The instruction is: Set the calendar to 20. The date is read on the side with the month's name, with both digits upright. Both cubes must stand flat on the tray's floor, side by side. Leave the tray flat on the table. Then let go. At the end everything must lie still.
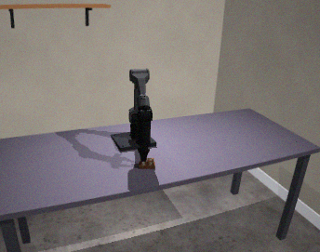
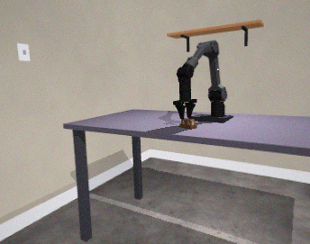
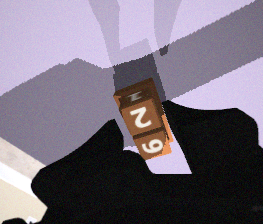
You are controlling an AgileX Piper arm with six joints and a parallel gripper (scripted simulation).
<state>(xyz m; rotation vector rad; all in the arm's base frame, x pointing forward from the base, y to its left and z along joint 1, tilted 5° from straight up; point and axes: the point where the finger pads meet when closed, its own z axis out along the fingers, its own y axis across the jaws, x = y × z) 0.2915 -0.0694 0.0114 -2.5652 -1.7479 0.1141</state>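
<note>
Right now the brown tray is 1 cm ahead of my hand, 2 cm to the left of it and 4 cm below it.
</note>
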